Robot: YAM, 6 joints.
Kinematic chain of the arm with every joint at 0, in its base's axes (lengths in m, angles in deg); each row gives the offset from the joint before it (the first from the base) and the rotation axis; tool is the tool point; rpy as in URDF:
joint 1: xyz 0 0 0.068 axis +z
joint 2: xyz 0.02 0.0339 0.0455 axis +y
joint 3: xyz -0.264 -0.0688 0 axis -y
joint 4: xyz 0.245 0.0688 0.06 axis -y
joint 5: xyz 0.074 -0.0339 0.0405 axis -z
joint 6: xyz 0.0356 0 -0.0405 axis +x
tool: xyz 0 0 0 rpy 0 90 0
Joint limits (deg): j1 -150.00..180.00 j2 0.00..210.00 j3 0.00..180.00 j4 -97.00..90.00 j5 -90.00..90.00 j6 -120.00..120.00
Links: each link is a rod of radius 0.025 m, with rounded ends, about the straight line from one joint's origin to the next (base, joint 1, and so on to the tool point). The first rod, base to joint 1, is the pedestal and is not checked.
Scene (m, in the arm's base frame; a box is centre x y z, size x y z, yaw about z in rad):
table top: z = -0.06
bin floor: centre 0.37 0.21 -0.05 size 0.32 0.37 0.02 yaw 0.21
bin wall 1: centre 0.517 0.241 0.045 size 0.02 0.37 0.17 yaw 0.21
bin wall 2: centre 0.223 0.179 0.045 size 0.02 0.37 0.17 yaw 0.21
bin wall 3: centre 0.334 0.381 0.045 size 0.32 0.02 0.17 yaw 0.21
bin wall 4: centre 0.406 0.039 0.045 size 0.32 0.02 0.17 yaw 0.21
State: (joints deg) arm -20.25 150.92 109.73 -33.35 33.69 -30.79
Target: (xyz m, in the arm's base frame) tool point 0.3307 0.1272 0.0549
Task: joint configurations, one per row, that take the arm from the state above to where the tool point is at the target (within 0.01 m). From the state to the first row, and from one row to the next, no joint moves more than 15 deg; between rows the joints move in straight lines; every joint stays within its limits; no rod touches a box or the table.
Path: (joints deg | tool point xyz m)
1: -8.44 138.96 117.45 -24.99 33.43 -21.37 | 0.5317 -0.0987 0.1776
2: 3.37 127.01 125.18 -16.64 33.17 -11.96 | 0.5244 0.0114 0.3436
3: 15.18 115.05 132.90 -8.28 32.91 -2.54 | 0.4384 0.0989 0.5021
4: 26.99 103.10 140.62 0.08 32.64 6.87 | 0.2939 0.1281 0.6309
5: 26.38 108.55 127.94 -10.88 32.15 -0.66 | 0.3830 0.1688 0.5171
6: 25.77 114.00 115.27 -21.84 31.65 -8.19 | 0.4302 0.1869 0.3834
7: 25.16 119.46 102.59 -32.80 31.15 -15.73 | 0.4326 0.1829 0.2500
8: 24.54 124.91 89.91 -43.75 30.65 -23.26 | 0.3956 0.1607 0.1360
9: 23.93 130.37 77.23 -54.71 30.15 -30.79 | 0.3307 0.1272 0.0549

